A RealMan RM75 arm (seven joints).
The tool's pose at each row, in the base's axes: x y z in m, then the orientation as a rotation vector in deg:
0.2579, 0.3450, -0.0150, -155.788, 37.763, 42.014
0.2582, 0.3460, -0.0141, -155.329, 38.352, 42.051
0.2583, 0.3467, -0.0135, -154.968, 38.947, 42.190
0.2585, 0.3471, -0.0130, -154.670, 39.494, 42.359
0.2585, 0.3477, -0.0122, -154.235, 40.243, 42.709
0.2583, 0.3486, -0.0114, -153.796, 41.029, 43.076
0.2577, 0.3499, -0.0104, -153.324, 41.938, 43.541
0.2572, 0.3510, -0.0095, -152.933, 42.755, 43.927
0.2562, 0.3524, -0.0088, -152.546, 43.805, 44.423
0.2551, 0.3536, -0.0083, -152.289, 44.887, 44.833
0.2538, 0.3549, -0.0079, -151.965, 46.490, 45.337
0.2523, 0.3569, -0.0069, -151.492, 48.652, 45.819
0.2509, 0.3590, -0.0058, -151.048, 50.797, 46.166
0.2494, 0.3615, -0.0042, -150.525, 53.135, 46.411
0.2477, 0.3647, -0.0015, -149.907, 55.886, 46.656
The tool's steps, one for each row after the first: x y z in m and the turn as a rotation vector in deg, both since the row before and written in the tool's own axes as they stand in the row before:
-0.0006, -0.0011, -0.0005, 0.382, -0.112, 0.386
-0.0005, -0.0007, -0.0003, 0.253, -0.134, 0.412
-0.0003, -0.0005, -0.0004, 0.185, -0.135, 0.388
-0.0007, -0.0006, -0.0005, 0.229, -0.263, 0.549
-0.0009, -0.0008, -0.0003, 0.220, -0.268, 0.579
-0.0015, -0.0009, -0.0001, 0.201, -0.318, 0.680
-0.0013, -0.0008, -0.0001, 0.159, -0.253, 0.610
-0.0017, -0.0007, 0.0004, 0.096, -0.277, 0.792
-0.0016, -0.0004, 0.0005, 0.010, -0.168, 0.808
-0.0017, -0.0004, 0.0007, -0.005, -0.163, 1.184
-0.0025, -0.0008, 0.0006, 0.084, -0.117, 1.567
-0.0025, -0.0009, 0.0005, 0.093, -0.025, 1.538
-0.0031, -0.0011, 0.0003, 0.164, 0.037, 1.658
-0.0043, -0.0015, -0.0002, 0.176, 0.079, 1.949

